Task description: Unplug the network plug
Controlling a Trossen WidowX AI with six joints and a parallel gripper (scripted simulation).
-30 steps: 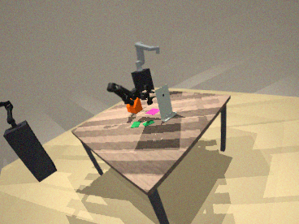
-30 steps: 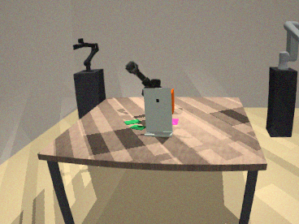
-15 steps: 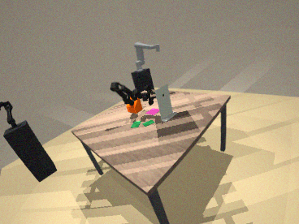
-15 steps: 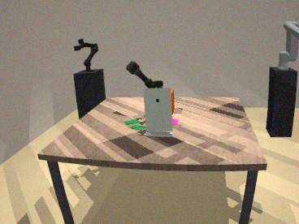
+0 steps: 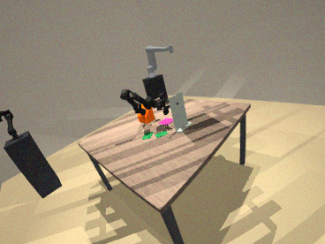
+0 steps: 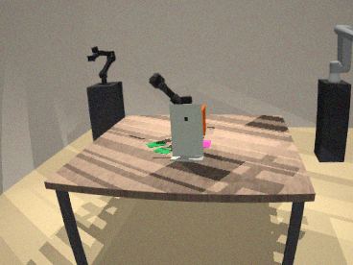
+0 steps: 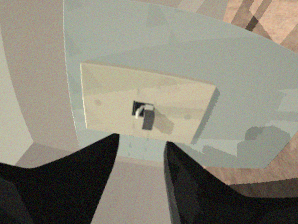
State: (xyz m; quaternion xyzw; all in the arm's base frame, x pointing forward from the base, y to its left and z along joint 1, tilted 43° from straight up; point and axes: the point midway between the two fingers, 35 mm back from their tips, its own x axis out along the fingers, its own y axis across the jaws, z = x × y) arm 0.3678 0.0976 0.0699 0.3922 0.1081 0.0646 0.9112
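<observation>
Now: gripper tip 40 mm short of the pale plug. Also, from my gripper tip: upright panel (60 mm ahead, 80 mm below); then magenta square (170 mm behind, 30 mm to the left, 210 mm below).
</observation>
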